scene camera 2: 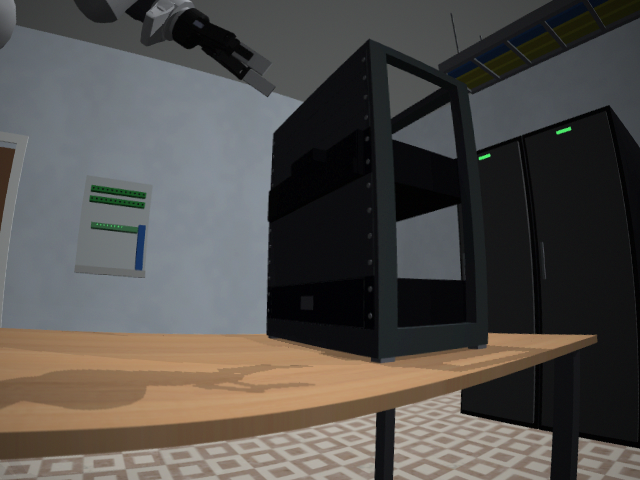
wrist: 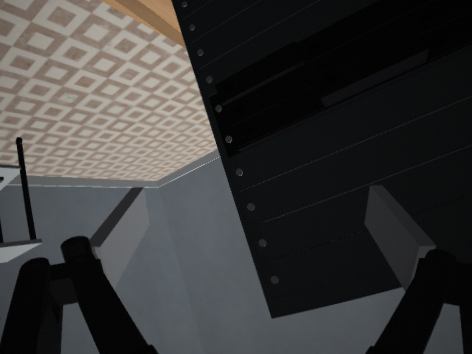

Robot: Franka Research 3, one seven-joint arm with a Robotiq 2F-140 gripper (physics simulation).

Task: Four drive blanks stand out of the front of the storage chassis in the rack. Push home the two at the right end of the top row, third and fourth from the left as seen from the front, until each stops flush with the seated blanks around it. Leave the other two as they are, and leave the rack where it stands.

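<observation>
The black rack (scene camera 2: 383, 232) (wrist: 310, 285) stands upright on the table. The storage chassis (scene camera 2: 310, 191) (wrist: 260, 125) is a very dark band across its front. In the scene view a dark block (scene camera 2: 316, 156) and a longer dark shape (scene camera 2: 345, 147) stand out of the chassis front. In the wrist view a raised dark shape (wrist: 260, 70) and a slightly lighter strip (wrist: 377, 79) show on it. Single blanks and their depths are too dark to tell apart. My gripper (scene camera 2: 269, 78) (wrist: 256, 206) is open and empty, in front of the rack's upper part, apart from it.
The wooden table (scene camera 2: 206, 413) (wrist: 155, 22) carries the rack; the arm's shadow falls on it. Black cabinets (scene camera 2: 573, 232) stand behind at the right. A cable tray (scene camera 2: 496, 74) hangs overhead. A wall panel (scene camera 2: 111, 248) is at the left.
</observation>
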